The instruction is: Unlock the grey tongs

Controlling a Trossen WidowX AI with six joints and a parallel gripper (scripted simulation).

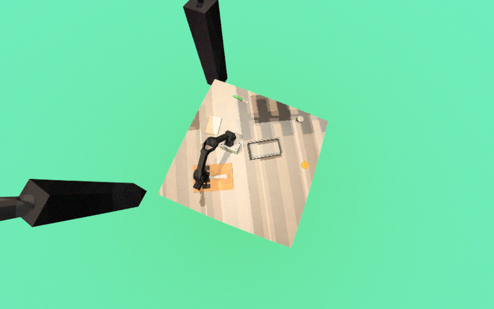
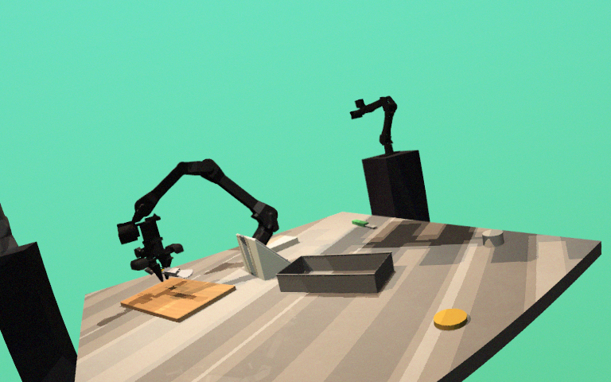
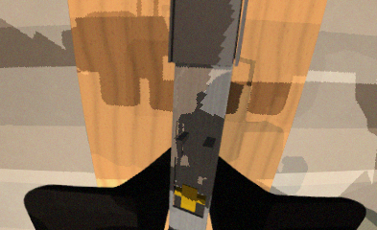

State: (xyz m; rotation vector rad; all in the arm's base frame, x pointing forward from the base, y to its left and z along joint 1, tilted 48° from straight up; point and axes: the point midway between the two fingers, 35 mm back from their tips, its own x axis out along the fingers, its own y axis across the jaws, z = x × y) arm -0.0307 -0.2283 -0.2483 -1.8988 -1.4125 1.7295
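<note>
Right now the yellow lock piece is 40 mm above my gripper tip. From my gripper tip the other things lie so: wooden board (60 mm below, 30 mm ahead, 20 mm to the left); then grey roasting tin (460 mm to the left, 330 mm ahead, 40 mm below); then pale tile (460 mm to the left, 210 mm behind, 50 mm below).
</note>
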